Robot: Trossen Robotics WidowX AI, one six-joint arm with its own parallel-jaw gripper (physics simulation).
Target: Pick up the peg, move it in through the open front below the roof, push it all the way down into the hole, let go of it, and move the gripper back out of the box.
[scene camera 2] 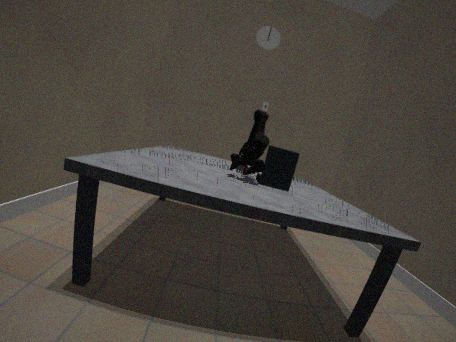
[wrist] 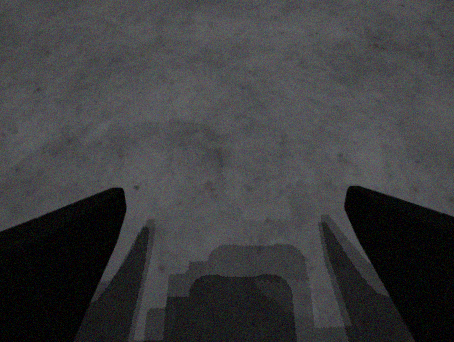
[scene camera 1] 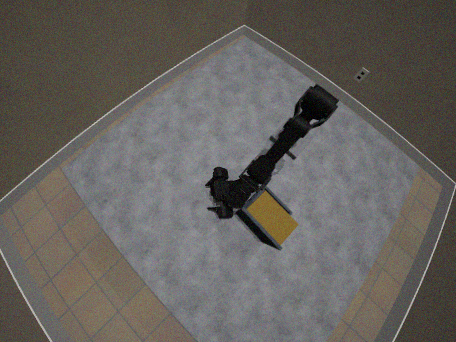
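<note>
The box, with a yellow roof and dark blue-grey side walls, stands on the table, close beside the arm's wrist. My gripper is open, with its fingers wide apart and bare table between them in the wrist view. It is low over the table, outside the box. A small red part of the peg shows among the dark gripper parts in scene camera 2; the rest is hidden. The peg does not show in scene camera 1 or the wrist view. The hole is hidden.
The arm reaches across the mottled grey table top from its base, passing right by a corner of the box. The gripper's shadows fall on the table between the fingers in the wrist view.
</note>
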